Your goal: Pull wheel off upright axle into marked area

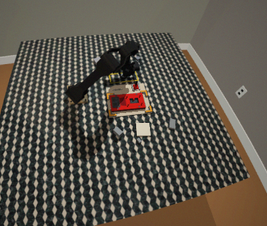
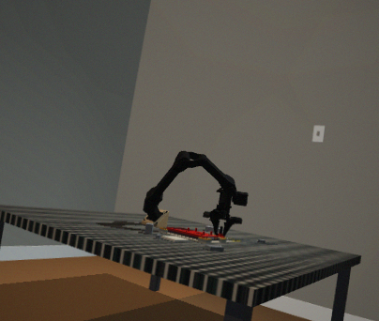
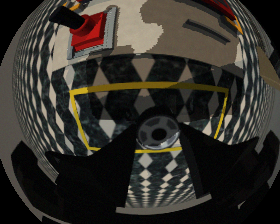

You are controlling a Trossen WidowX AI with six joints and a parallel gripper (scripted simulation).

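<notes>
Now: gripper tip right at the wheel. From my gripper tip the other things lie so: cream square tile 39 cm to the right, 7 cm ahead.
</notes>
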